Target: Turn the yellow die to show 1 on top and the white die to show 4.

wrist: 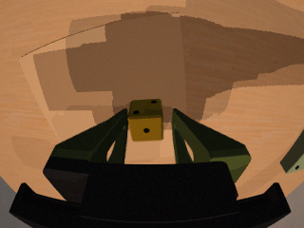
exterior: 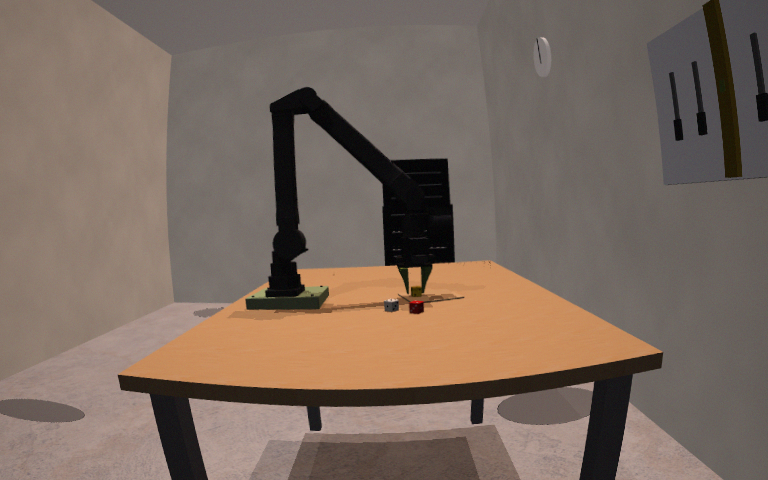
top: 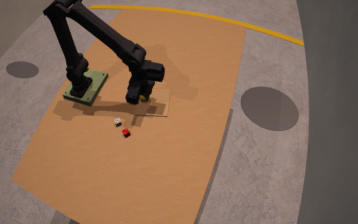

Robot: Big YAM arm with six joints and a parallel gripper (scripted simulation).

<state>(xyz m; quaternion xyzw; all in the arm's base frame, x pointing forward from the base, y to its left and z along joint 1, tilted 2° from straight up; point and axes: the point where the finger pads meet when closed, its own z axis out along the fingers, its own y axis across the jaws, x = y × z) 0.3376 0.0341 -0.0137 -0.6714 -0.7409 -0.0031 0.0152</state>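
Now: the yellow die right at my hand. Round my hand: tan mat 4 cm ahead, 2 cm below; then red die 1 cm behind, 18 cm to the right, 1 cm below; then white die 6 cm behind, 14 cm to the right, 1 cm below.
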